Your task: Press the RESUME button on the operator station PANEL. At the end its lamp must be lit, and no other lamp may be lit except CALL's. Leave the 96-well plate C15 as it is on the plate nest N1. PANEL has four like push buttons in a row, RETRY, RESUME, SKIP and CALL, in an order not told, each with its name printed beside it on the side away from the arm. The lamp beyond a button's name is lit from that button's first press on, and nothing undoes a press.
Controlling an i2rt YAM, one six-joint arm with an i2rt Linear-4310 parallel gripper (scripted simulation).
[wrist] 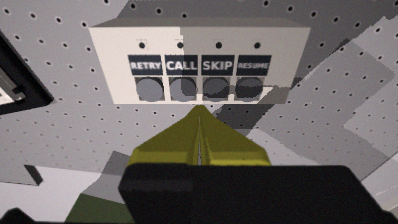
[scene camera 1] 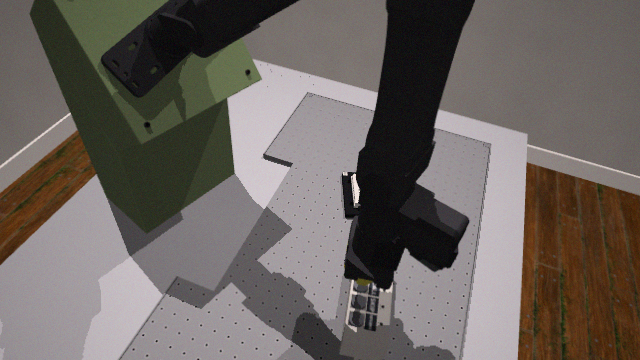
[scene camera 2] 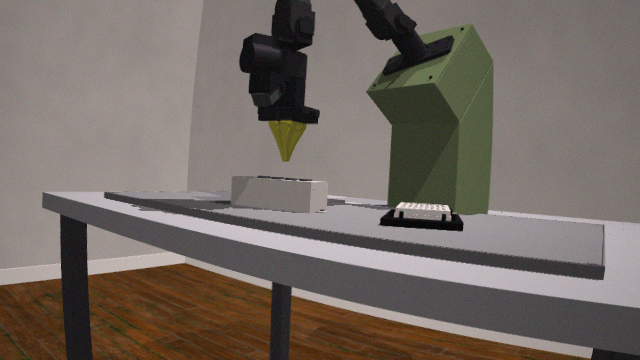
Labels:
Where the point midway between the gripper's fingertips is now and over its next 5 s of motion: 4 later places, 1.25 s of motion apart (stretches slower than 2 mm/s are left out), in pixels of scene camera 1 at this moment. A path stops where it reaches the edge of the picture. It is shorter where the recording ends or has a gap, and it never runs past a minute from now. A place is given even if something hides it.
My gripper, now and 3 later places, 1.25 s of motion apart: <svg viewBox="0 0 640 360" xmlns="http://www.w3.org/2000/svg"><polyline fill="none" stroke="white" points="361,283 361,294 357,307 354,317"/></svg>

